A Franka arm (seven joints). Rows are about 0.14 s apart.
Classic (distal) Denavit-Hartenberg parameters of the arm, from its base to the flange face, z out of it. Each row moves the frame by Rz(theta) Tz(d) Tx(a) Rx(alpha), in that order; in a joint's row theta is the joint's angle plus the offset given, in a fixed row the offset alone. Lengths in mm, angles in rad.
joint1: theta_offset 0, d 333, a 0, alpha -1.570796
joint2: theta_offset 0, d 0, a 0, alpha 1.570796
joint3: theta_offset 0, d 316, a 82.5, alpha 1.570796
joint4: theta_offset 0, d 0, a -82.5, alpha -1.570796
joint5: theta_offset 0, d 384, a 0, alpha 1.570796
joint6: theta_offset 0, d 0, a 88, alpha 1.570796
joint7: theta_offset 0, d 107, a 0, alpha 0
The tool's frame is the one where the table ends.
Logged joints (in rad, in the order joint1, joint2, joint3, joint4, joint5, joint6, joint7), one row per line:
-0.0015, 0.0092, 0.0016, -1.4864, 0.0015, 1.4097, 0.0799
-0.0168, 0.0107, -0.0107, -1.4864, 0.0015, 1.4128, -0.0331
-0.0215, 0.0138, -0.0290, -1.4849, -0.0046, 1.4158, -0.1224
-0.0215, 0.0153, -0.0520, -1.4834, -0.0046, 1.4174, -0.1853
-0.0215, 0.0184, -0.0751, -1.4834, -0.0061, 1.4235, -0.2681
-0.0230, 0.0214, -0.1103, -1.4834, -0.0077, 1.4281, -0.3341
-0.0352, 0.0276, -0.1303, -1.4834, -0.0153, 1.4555, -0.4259
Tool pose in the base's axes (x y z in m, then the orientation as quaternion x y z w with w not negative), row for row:
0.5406, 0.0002, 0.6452, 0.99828, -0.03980, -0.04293, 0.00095
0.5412, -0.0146, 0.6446, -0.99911, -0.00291, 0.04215, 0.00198
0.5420, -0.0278, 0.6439, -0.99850, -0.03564, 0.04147, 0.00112
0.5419, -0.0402, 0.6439, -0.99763, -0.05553, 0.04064, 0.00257
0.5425, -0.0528, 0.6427, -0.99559, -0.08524, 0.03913, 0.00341
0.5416, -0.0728, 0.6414, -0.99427, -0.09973, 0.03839, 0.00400
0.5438, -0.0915, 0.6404, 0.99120, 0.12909, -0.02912, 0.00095
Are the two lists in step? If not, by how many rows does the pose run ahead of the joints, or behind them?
They are in step.
